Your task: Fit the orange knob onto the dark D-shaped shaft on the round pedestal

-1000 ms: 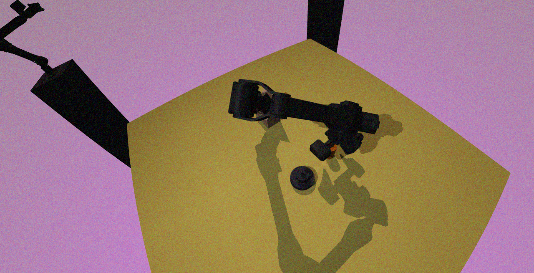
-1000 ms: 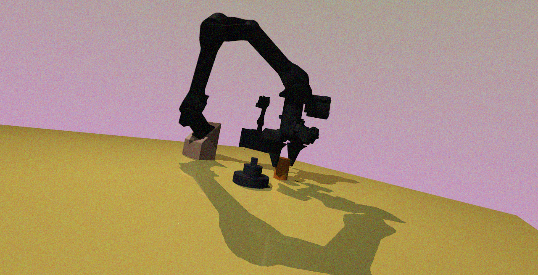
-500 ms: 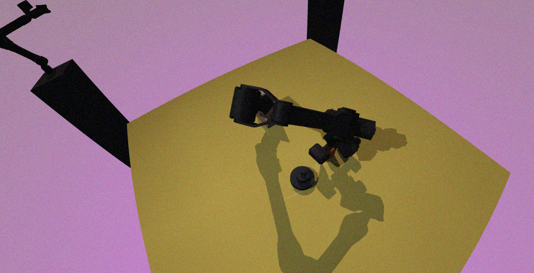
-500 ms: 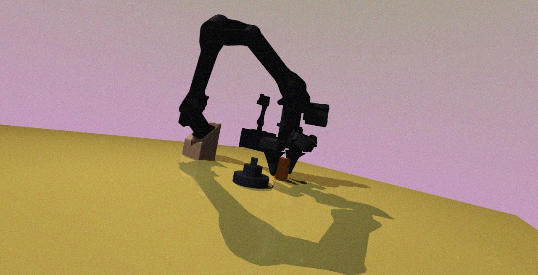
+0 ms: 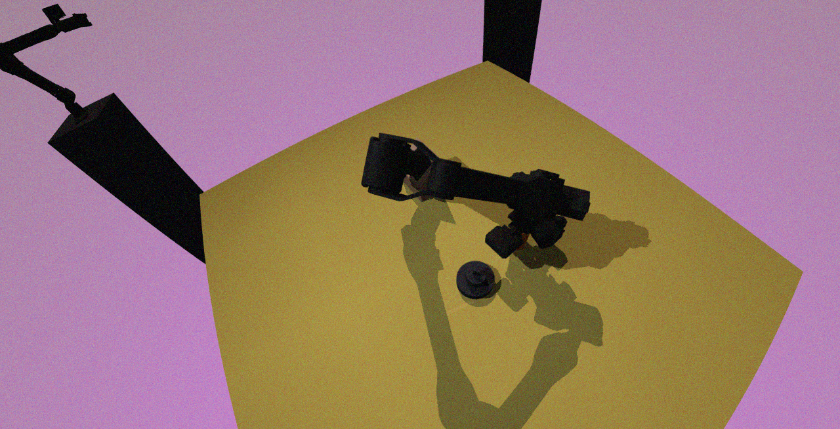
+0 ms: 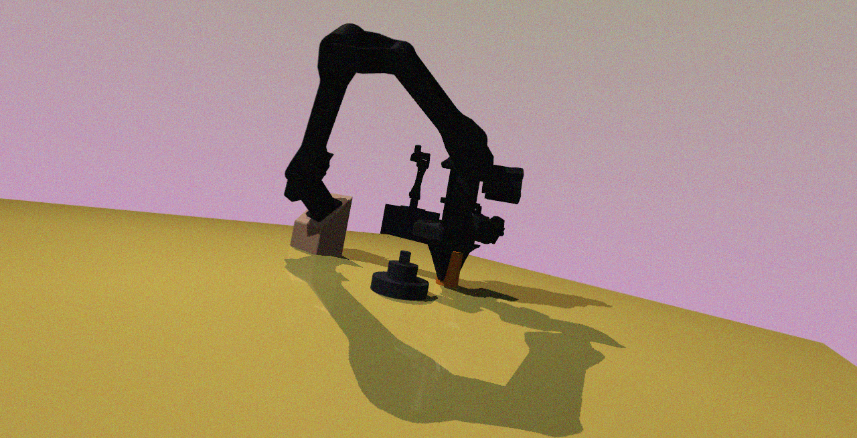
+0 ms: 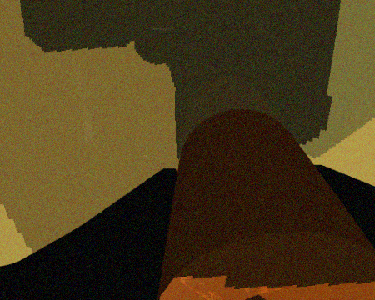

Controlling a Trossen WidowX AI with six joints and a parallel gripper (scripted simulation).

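Right now my gripper tip is 3 cm short of the dark pedestal, 14 cm to the left of it and 2 cm below it. The rest, counted from my gripper tip: orange knob: 2 cm above.
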